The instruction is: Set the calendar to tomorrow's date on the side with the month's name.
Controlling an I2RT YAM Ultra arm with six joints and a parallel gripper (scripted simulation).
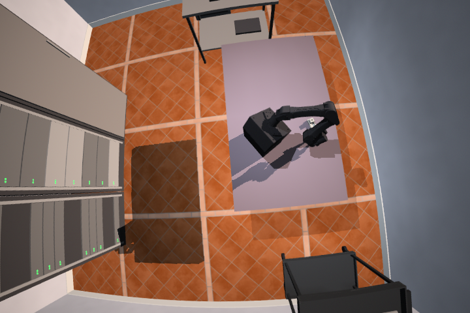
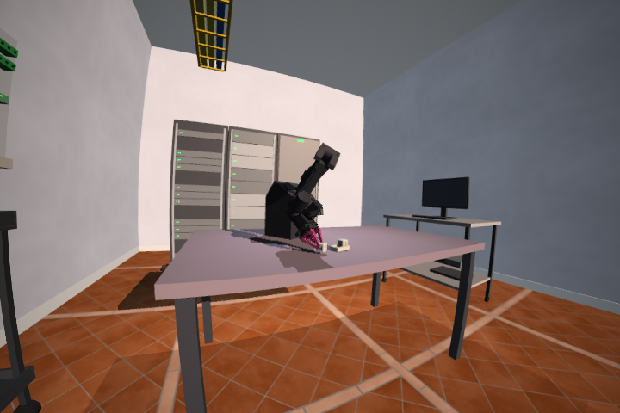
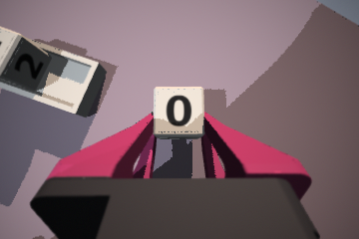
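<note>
Now: the cream tray 11 cm to the left of my hand, 3 cm behind it and 2 cm below it. Also, from my hand: cream digit cube 1 cm to the left, 1 cm ahead.
</note>
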